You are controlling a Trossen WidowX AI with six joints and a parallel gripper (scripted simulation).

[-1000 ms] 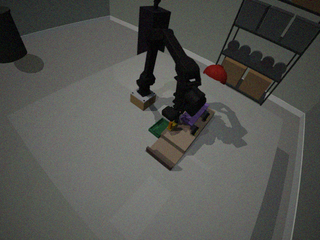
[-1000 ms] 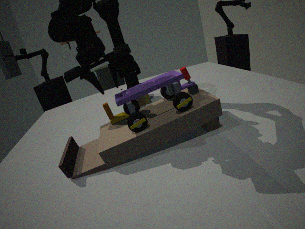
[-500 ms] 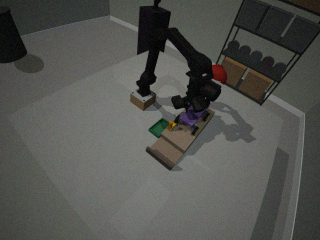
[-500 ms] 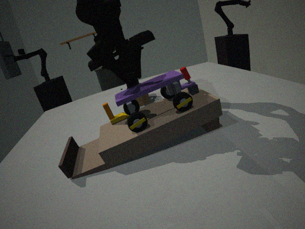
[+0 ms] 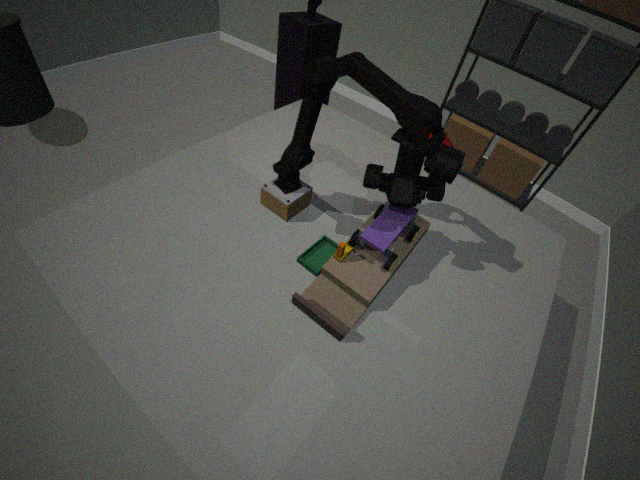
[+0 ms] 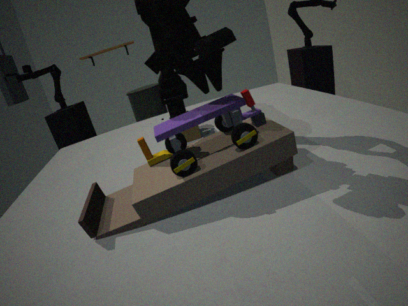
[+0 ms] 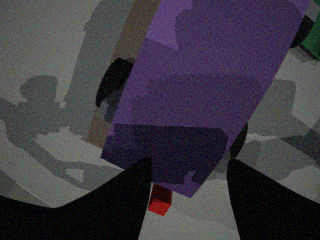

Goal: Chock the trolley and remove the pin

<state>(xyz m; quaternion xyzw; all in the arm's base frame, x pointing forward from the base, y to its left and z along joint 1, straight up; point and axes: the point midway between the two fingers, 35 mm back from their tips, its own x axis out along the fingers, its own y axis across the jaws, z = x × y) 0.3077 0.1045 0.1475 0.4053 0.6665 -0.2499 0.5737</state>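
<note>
Now: the red-headed stop pin 20 mm behind my gripper tip, 80 mm to the left of it and 50 mm below it. Round my gripper tip: trolley: 20 mm ahead, 30 mm to the right, 70 mm below; then brown ramp: 20 mm ahead, 40 mm to the right, 140 mm below; then yellow chock: 20 mm behind, 150 mm to the right, 100 mm below.
</note>
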